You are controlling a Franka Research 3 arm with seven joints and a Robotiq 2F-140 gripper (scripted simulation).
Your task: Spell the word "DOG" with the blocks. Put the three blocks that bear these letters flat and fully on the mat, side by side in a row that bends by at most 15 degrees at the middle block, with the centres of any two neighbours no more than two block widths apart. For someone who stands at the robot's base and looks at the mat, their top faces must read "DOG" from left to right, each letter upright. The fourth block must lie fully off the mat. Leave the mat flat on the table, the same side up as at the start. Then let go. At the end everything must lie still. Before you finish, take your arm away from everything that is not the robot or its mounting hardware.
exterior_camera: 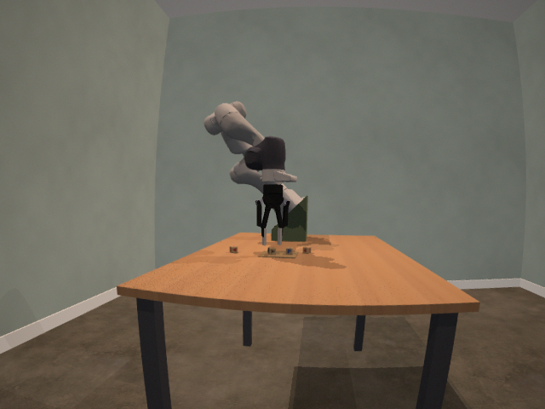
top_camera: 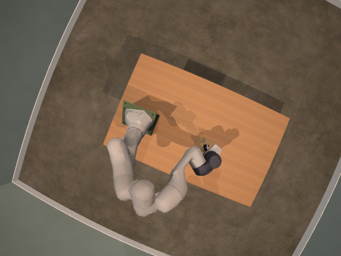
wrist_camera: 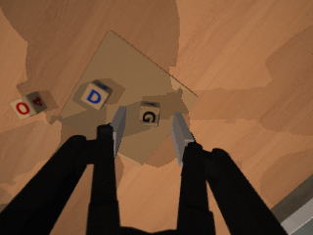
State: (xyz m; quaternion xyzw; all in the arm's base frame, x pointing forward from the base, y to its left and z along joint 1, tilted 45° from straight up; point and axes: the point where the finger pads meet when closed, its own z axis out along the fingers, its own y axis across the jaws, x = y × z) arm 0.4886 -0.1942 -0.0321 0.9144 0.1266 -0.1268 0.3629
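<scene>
Right now the G block is 50 mm below my hand. Round my hand: mat: 10 mm behind, 30 mm to the left, 70 mm below.
</scene>
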